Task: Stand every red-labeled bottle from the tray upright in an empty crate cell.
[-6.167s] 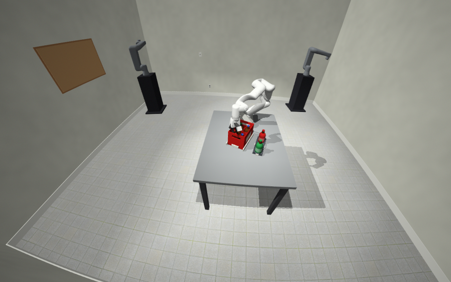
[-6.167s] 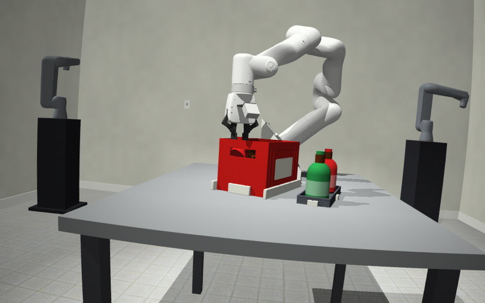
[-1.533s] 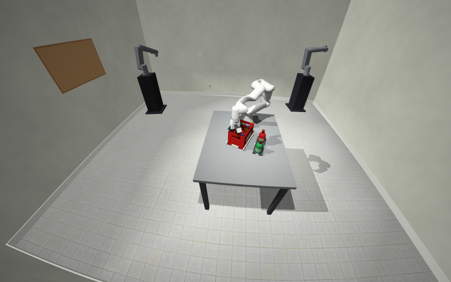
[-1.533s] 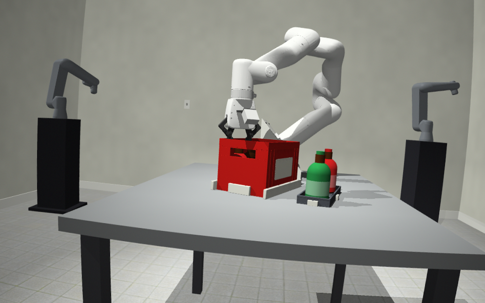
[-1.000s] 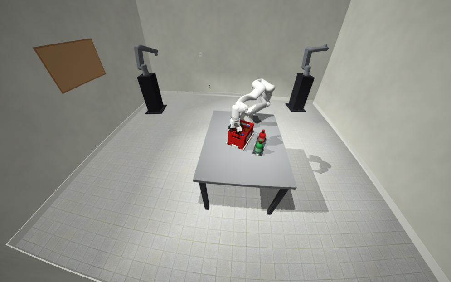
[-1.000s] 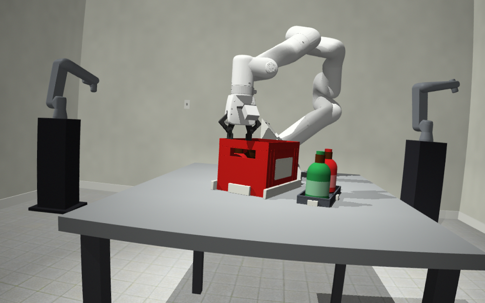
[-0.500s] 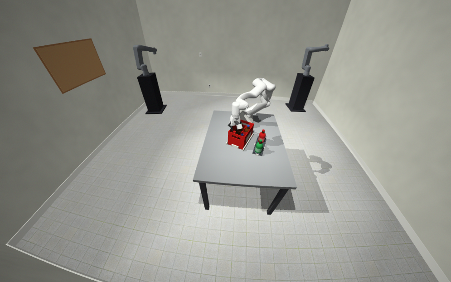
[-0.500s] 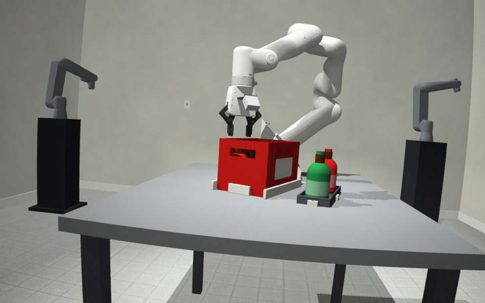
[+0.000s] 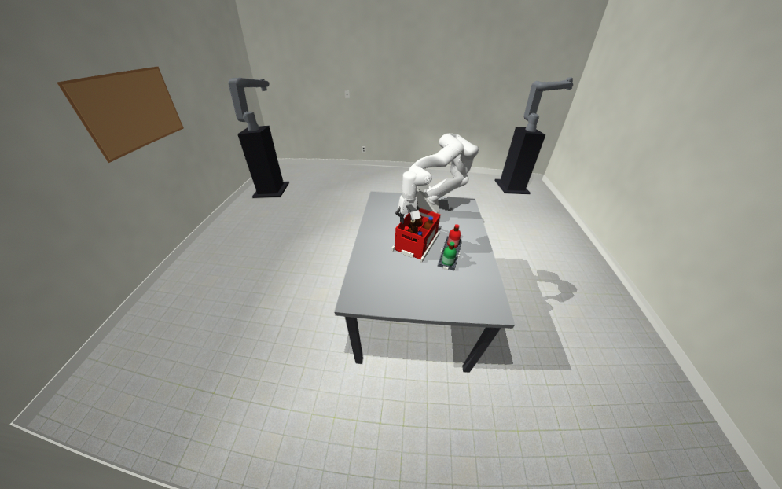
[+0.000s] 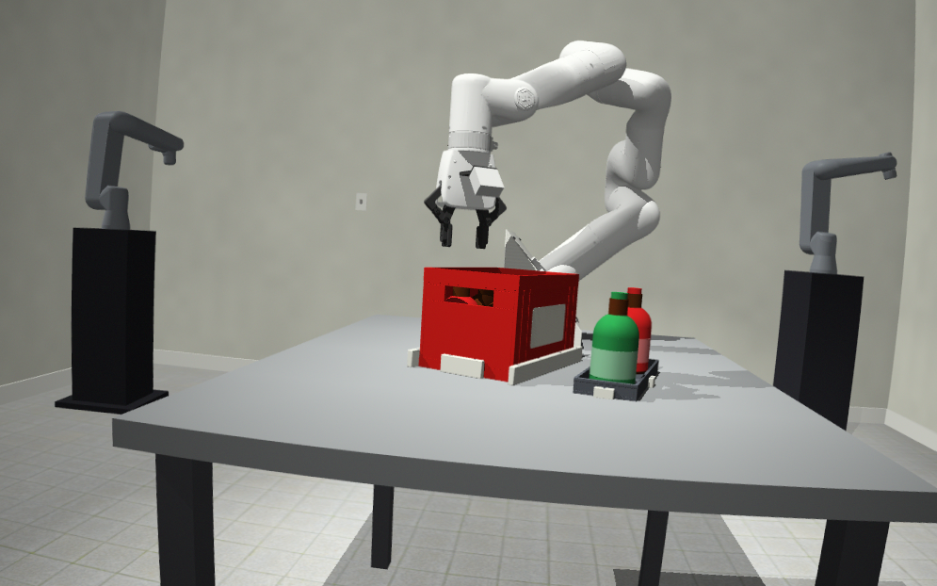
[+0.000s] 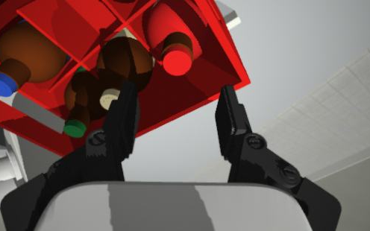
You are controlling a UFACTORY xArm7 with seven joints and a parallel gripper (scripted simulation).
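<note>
My hand is 30 mm past the red-labeled bottle, 320 mm to the right of it and 150 mm above it. The rest, counted from my hand: brown bottle: 80 mm behind, 50 mm to the left, 140 mm below; then red crate: 60 mm behind, 80 mm to the left, 150 mm below; then green bottle: 140 mm ahead, 250 mm to the left, 150 mm below.
</note>
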